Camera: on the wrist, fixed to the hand. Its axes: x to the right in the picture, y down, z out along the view.
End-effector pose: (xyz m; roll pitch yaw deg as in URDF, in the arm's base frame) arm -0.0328 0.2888 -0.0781 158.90 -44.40 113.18
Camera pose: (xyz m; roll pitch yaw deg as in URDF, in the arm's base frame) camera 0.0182 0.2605 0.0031 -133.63 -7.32 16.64
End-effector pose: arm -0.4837 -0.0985 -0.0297 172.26 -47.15 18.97
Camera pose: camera -0.5055 -0.1648 0.0420 -131.19 2.07 -68.08
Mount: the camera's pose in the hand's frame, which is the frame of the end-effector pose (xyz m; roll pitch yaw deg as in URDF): 0.0239 0.0658 -0.0714 1.69 -11.31 89.51
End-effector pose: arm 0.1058 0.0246 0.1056 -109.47 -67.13 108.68
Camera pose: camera 0.1761 0.0954 0.1128 -91.82 22.15 99.87
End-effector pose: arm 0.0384 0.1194 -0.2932 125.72 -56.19 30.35
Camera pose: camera -0.0282 0.1031 -0.2204 -114.60 -22.72 -97.16
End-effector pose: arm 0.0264 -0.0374 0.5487 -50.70 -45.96 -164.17
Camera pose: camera -0.0598 -0.0477 0.4990 -51.77 25.79 -105.04
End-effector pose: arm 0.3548 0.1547 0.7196 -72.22 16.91 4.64
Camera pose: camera 0.3570 0.1068 0.6318 32.99 56.98 121.49
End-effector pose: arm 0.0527 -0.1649 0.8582 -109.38 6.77 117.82
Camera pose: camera 0.1226 -0.1063 0.8173 143.41 79.78 -9.85
